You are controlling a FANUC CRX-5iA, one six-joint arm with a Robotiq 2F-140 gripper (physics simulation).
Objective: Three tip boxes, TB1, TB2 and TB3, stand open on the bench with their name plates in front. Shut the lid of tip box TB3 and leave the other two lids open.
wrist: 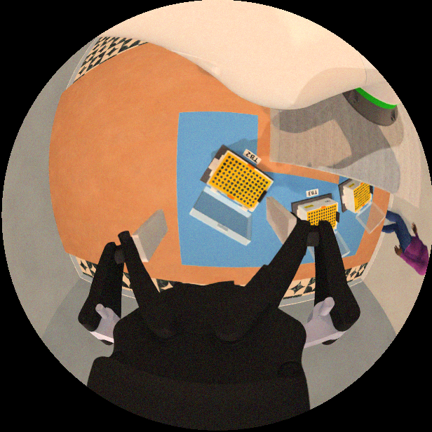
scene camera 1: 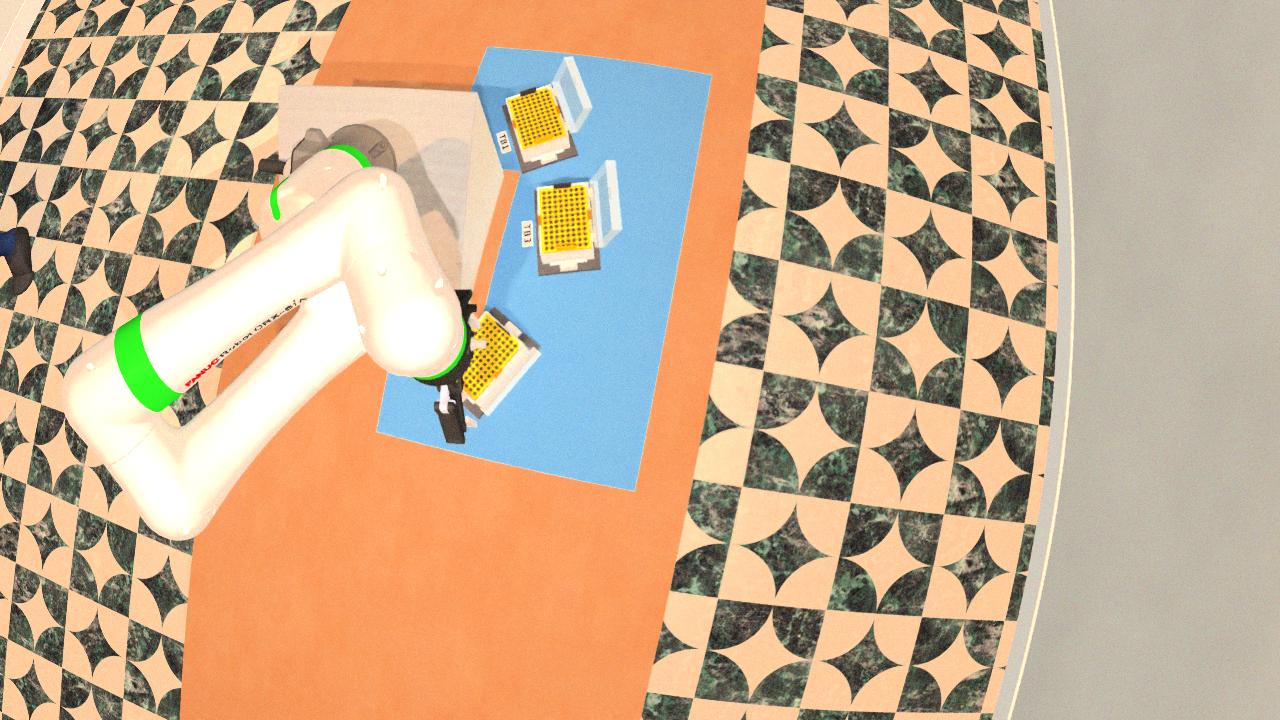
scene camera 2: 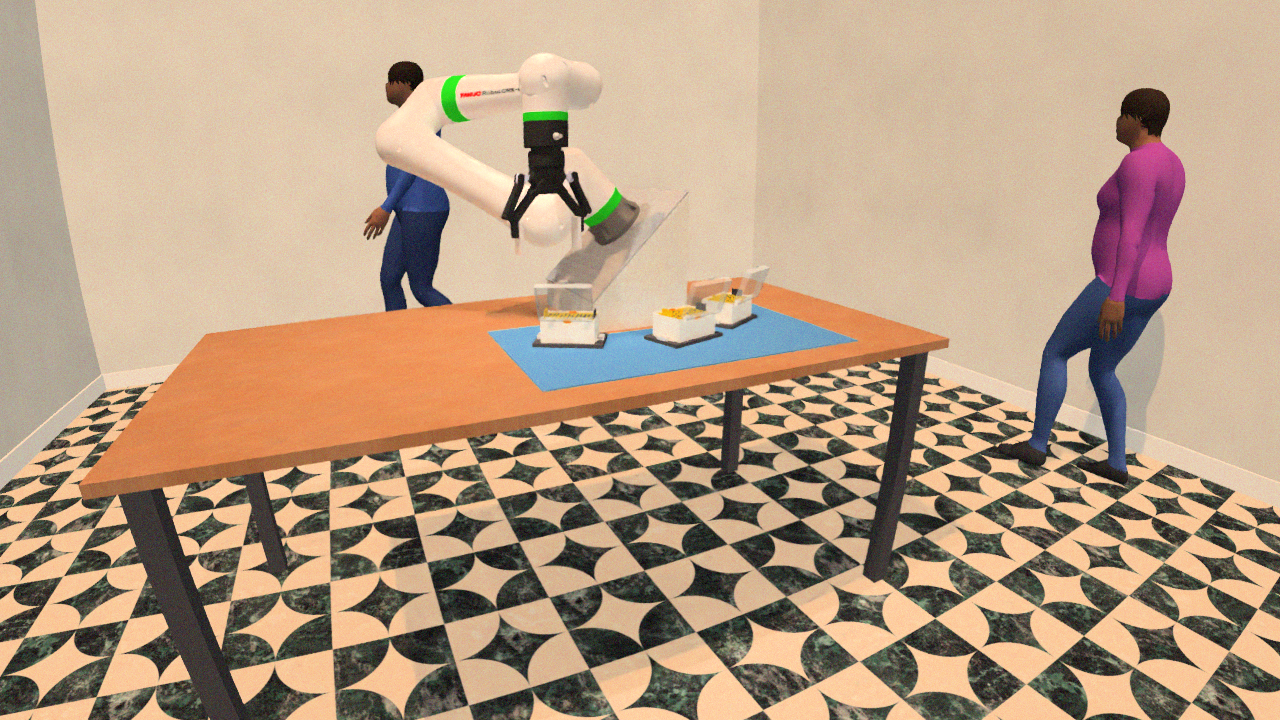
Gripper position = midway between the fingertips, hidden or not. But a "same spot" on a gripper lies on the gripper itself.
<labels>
gripper: wrist; scene camera 1; scene camera 2 549,251
same spot on gripper: [scene camera 1: 449,408] = [wrist: 103,342]
same spot on blue mat: [scene camera 2: 625,355] = [scene camera 1: 583,340]
</labels>
